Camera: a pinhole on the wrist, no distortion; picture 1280 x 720 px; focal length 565.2 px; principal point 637.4 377.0 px. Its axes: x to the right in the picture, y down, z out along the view. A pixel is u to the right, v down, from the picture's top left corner.
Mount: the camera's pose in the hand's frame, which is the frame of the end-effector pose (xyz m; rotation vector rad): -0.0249 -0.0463 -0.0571 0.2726 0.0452 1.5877
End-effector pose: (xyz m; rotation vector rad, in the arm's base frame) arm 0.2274 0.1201 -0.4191 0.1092 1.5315 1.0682
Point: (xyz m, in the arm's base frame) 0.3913 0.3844 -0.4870
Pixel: 830.8 178.0
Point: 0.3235 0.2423 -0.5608
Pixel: 641.1 29.0
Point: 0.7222 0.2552 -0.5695
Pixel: 495.7 416.9
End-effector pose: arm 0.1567 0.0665 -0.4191 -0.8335 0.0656 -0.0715
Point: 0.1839 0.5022 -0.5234
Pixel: outside the picture
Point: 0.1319 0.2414 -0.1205
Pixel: 634.3 530.7
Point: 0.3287 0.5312 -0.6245
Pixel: outside the picture
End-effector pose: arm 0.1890 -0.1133 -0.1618 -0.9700 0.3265 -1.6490
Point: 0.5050 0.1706 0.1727
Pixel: 671.6 597.2
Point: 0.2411 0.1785 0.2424
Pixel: 361.1 589.2
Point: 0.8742 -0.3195 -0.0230
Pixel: 1209.9 221.7
